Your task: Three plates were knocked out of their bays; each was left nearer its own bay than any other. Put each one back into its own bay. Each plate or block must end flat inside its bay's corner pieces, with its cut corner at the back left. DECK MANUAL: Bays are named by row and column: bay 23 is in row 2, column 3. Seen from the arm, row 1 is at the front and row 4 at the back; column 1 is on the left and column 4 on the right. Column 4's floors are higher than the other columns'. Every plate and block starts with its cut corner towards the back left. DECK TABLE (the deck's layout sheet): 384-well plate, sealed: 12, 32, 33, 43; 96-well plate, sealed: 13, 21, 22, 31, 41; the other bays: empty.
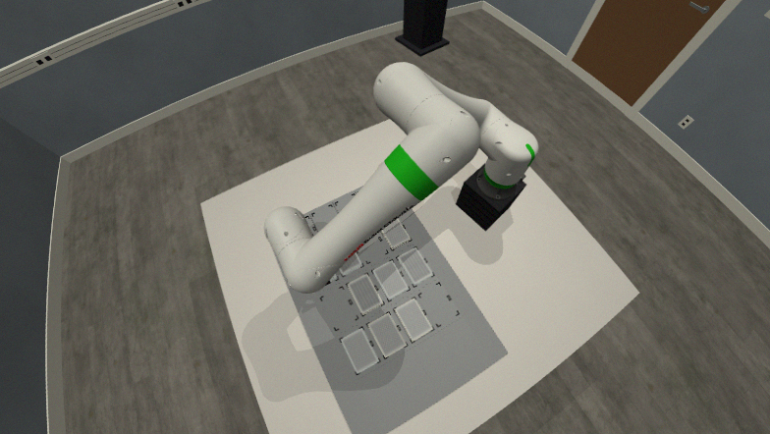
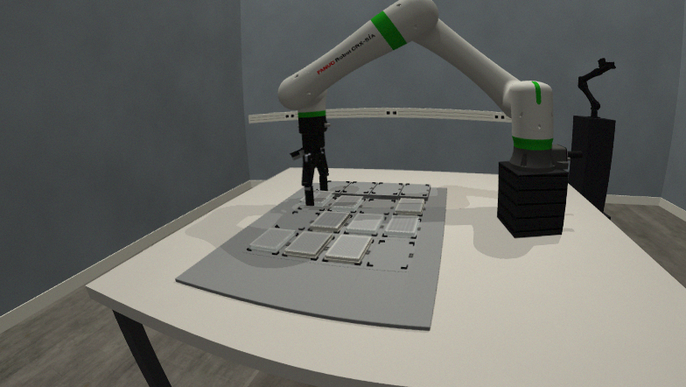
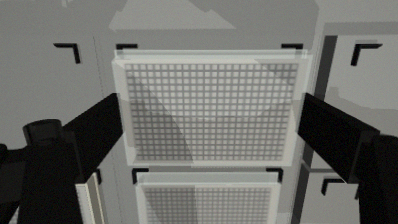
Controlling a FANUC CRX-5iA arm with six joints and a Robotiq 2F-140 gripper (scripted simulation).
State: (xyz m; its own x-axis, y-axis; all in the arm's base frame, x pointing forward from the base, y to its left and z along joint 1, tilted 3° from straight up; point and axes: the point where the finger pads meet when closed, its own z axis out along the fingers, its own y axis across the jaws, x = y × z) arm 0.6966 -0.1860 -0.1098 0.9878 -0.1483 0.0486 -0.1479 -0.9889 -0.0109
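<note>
The label 43 is 5 cm behind my hand, 1 cm to the left of it and 3 cm below it. Round my hand: plate (19 cm behind, 19 cm to the left, 2 cm below).
</note>
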